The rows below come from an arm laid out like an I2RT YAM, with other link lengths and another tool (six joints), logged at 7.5 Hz.
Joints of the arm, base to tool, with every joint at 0 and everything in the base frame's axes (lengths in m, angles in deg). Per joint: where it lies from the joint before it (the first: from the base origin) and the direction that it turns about. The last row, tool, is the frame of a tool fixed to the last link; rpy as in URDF.
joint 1: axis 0 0 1 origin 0 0 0.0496
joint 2: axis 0 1 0 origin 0.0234 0.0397 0.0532
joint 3: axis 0 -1 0 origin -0.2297 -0.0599 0
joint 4: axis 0 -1 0 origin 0.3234 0.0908 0.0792
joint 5: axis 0 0 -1 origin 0.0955 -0.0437 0.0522
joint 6: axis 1 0 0 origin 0.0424 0 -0.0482
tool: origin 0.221 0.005 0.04 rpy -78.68 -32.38 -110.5
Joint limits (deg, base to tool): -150..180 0..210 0..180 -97..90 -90..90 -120..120
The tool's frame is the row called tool.
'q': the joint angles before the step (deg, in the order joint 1, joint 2, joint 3, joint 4, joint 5, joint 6). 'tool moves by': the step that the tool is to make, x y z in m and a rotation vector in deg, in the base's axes. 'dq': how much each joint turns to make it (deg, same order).
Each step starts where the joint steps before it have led.
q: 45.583 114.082 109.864 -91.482 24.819 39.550
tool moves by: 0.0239 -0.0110 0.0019 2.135 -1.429 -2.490
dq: -3.370 -0.299 0.060 2.571 -0.481 -1.009
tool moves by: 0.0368 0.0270 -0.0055 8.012 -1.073 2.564
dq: -3.499 -0.002 -0.004 8.373 -5.553 -6.363
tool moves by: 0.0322 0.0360 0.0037 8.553 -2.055 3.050
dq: -2.268 0.020 -0.009 8.093 -6.337 -4.475
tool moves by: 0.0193 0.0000 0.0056 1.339 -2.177 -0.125
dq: -1.247 0.052 -0.038 2.888 -0.110 -1.160
